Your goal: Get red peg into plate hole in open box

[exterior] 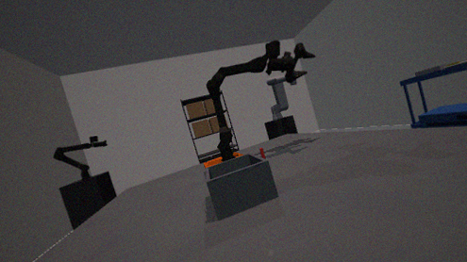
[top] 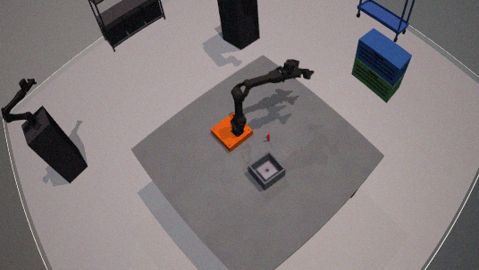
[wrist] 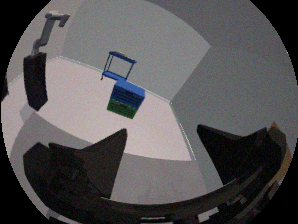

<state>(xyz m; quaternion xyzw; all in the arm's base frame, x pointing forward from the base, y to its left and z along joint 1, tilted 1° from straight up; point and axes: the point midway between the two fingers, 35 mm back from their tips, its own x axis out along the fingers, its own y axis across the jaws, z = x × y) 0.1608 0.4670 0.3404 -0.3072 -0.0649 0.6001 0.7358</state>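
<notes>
Right now my gripper tip is 39 cm to the left of the red peg and 35 cm above it. Round my gripper tip: pale plate 16 cm ahead, 57 cm to the right, 34 cm below; grey box 16 cm ahead, 57 cm to the right, 36 cm below.
</notes>
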